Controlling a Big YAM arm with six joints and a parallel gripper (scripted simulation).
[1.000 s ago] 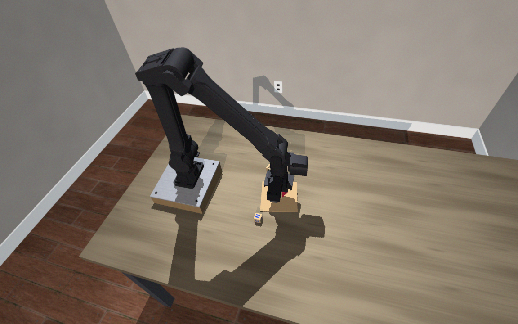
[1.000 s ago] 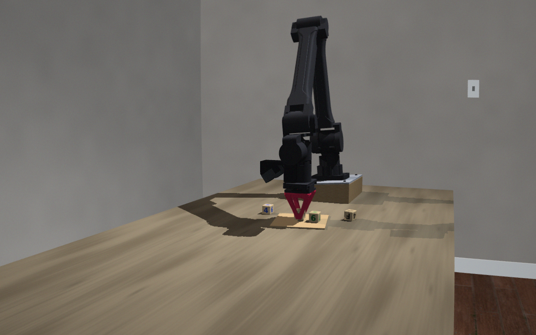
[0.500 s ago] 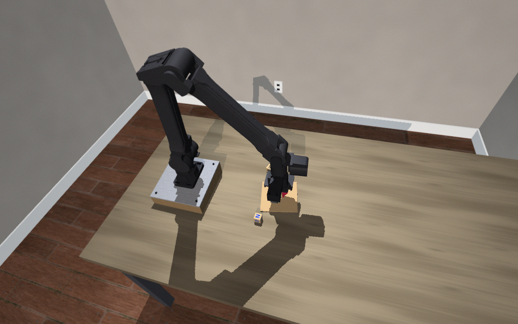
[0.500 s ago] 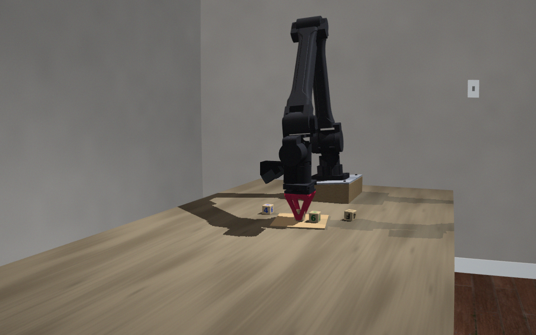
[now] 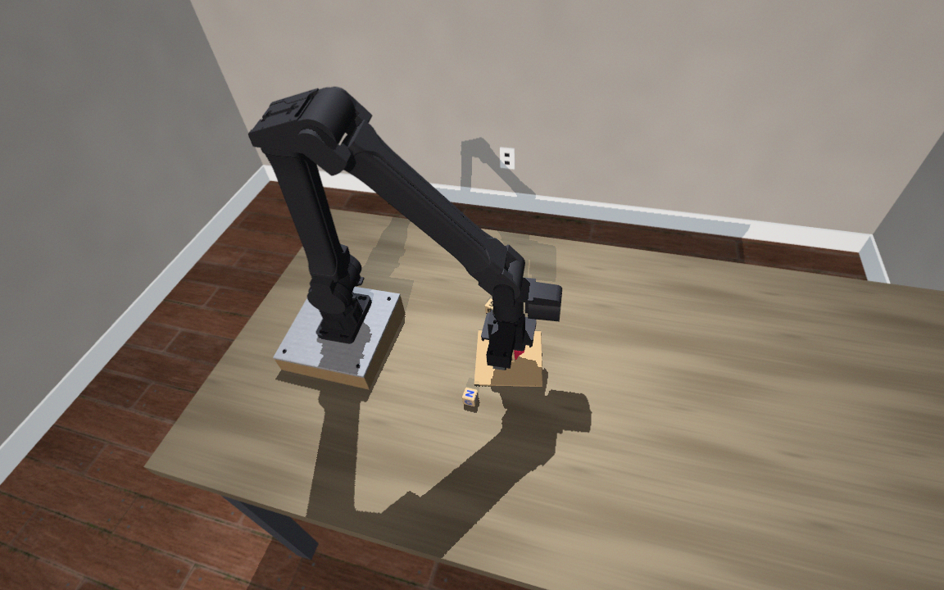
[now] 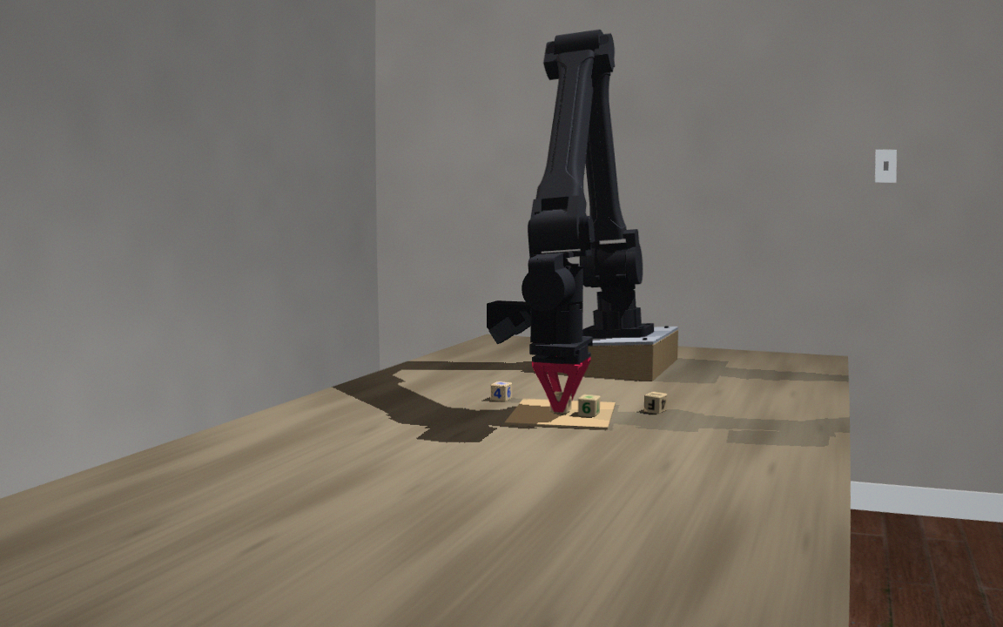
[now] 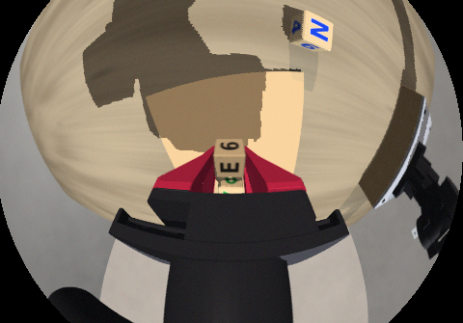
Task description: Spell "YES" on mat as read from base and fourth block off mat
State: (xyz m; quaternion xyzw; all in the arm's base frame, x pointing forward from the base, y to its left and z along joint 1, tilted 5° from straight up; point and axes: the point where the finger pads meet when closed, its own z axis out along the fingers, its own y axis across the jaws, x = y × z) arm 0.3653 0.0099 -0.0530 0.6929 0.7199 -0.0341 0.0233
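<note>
The tan mat is 1 cm below my hand.
</note>
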